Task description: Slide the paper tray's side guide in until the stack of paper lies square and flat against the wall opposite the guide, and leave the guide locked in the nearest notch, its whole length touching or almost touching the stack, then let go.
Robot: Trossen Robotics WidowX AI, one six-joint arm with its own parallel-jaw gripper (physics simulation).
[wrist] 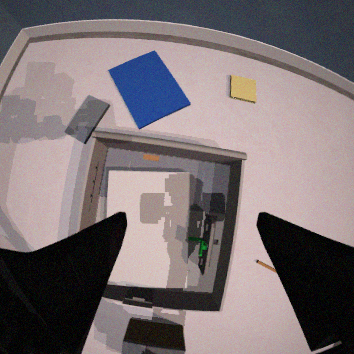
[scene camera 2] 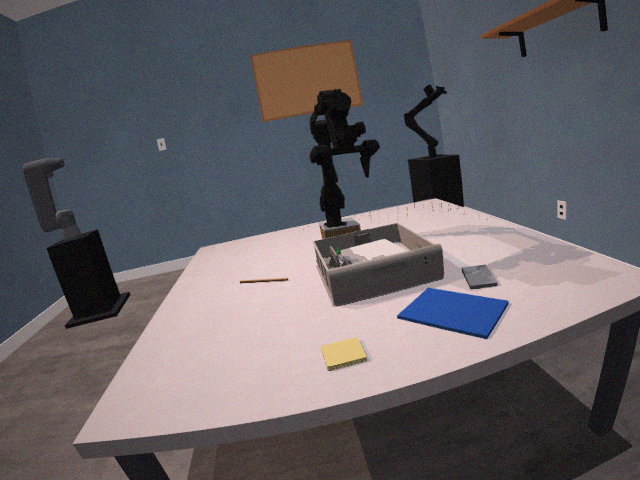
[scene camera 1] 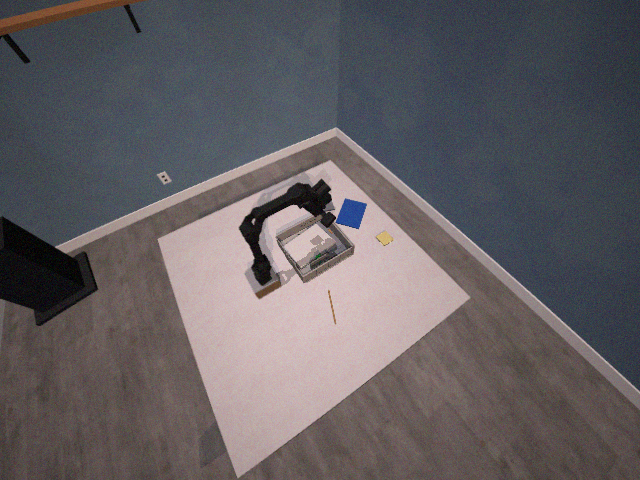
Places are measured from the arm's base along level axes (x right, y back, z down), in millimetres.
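Pixels of known places: gripper, fingertip midpoint: (wrist: pixel 192 219) (scene camera 2: pixel 352 179) (scene camera 1: pixel 323 218); arm's base at its link origin: (scene camera 2: pixel 334 224) (scene camera 1: pixel 263 278).
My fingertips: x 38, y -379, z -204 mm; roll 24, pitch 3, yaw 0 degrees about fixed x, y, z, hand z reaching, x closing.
Note:
For each thing: its top centre in the pictures, then the offset to it from my fingertips.
- grey paper tray at its top centre: (wrist: pixel 155 227) (scene camera 2: pixel 369 240) (scene camera 1: pixel 313 239) dx -38, dy +43, dz +191 mm
- dark side guide at its top centre: (wrist: pixel 204 248) (scene camera 2: pixel 336 249) (scene camera 1: pixel 318 256) dx +53, dy +87, dz +206 mm
- blue book at its top centre: (scene camera 2: pixel 453 308) (wrist: pixel 146 84) (scene camera 1: pixel 351 212) dx -80, dy -303, dz +279 mm
- grey box at its top centre: (scene camera 2: pixel 478 274) (wrist: pixel 85 117) dx -234, dy -207, dz +277 mm
- yellow note pad at its top centre: (scene camera 2: pixel 342 350) (wrist: pixel 243 87) (scene camera 1: pixel 384 237) dx +188, dy -312, dz +276 mm
- pencil at its top centre: (wrist: pixel 281 273) (scene camera 2: pixel 263 279) (scene camera 1: pixel 331 306) dx +282, dy +200, dz +280 mm
The grey paper tray (scene camera 1: pixel 330 265) (scene camera 2: pixel 385 275) (wrist: pixel 170 143) stands on the table. Its white paper stack (scene camera 1: pixel 302 246) (scene camera 2: pixel 377 249) (wrist: pixel 135 250) lies inside, near the tray's left wall in the wrist view; my left finger hides part of that side. The dark side guide (wrist: pixel 207 230) with its green lever (scene camera 1: pixel 317 256) (scene camera 2: pixel 339 251) (wrist: pixel 203 247) stands upright on the stack's right in the wrist view, with a shadowed gap between guide and stack. Whether it is locked in a notch cannot be told. My gripper (scene camera 2: pixel 351 175) (wrist: pixel 192 219) is open and empty, above the tray, touching neither guide nor stack.
A blue book (scene camera 1: pixel 351 213) (scene camera 2: pixel 454 312) (wrist: pixel 149 89), a grey box (scene camera 2: pixel 479 276) (wrist: pixel 87 119) and a yellow note pad (scene camera 1: pixel 384 238) (scene camera 2: pixel 343 353) (wrist: pixel 243 89) lie beyond the tray in the wrist view. A pencil (scene camera 1: pixel 331 306) (scene camera 2: pixel 263 280) (wrist: pixel 265 266) lies off the guide side.

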